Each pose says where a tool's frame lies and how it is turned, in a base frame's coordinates. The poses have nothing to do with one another.
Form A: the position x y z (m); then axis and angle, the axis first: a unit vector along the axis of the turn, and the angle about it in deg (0 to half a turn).
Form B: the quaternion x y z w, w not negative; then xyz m. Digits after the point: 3 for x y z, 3 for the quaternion.
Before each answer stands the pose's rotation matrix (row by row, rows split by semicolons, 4 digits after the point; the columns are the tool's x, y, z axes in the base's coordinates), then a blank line. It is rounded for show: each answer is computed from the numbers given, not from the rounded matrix.
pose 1, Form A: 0.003 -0.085 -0.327 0.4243 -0.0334 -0.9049 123.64
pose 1, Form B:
-0.2742 0.7313 -0.6245; -0.7754 -0.5522 -0.3063; -0.5688 0.4002 0.7185

0.374 -0.029 -0.798 0.472 0.003 -0.085 -0.327
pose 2, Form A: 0.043 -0.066 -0.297 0.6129 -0.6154 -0.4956 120.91
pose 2, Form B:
0.0549 -0.1457 -0.9878; -0.9962 0.0596 -0.0642; 0.0682 0.9875 -0.1419

0.533 -0.535 -0.431 0.493 0.043 -0.066 -0.297
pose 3, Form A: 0.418 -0.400 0.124 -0.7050 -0.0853 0.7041 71.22
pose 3, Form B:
0.6589 -0.6258 -0.4173; 0.7074 0.3269 0.6267; -0.2558 -0.7082 0.6581

-0.410 -0.050 0.410 0.813 0.418 -0.400 0.124
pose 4, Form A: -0.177 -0.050 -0.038 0.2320 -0.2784 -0.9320 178.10
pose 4, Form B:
-0.8918 -0.0982 -0.4416; -0.1600 -0.8445 0.5111; -0.4231 0.5265 0.7374

0.232 -0.278 -0.932 0.017 -0.177 -0.050 -0.038
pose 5, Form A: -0.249 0.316 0.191 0.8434 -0.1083 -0.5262 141.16
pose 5, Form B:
0.4866 0.1675 -0.8574; -0.4925 -0.7580 -0.4276; -0.7216 0.6303 -0.2863

0.795 -0.102 -0.496 0.332 -0.249 0.316 0.191
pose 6, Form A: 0.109 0.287 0.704 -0.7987 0.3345 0.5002 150.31
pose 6, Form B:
0.3234 -0.7470 -0.5809; -0.2515 -0.6596 0.7083; -0.9122 -0.0829 -0.4012

-0.772 0.323 0.484 0.256 0.109 0.287 0.704
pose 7, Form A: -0.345 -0.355 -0.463 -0.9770 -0.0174 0.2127 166.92
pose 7, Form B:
0.9101 -0.0146 -0.4141; 0.0817 -0.9735 0.2138; -0.4063 -0.2284 -0.8848

-0.971 -0.017 0.211 0.114 -0.345 -0.355 -0.463
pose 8, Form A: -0.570 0.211 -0.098 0.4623 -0.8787 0.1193 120.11
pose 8, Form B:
-0.1807 -0.7132 -0.6773; -0.5068 0.6577 -0.5573; 0.8429 0.2425 -0.4803

0.401 -0.761 0.103 0.499 -0.570 0.211 -0.098
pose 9, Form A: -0.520 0.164 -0.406 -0.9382 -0.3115 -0.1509 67.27
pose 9, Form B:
0.9265 0.3185 -0.2004; 0.0401 0.4459 0.8942; 0.3742 -0.8365 0.4004

-0.520 -0.173 -0.084 0.833 -0.520 0.164 -0.406
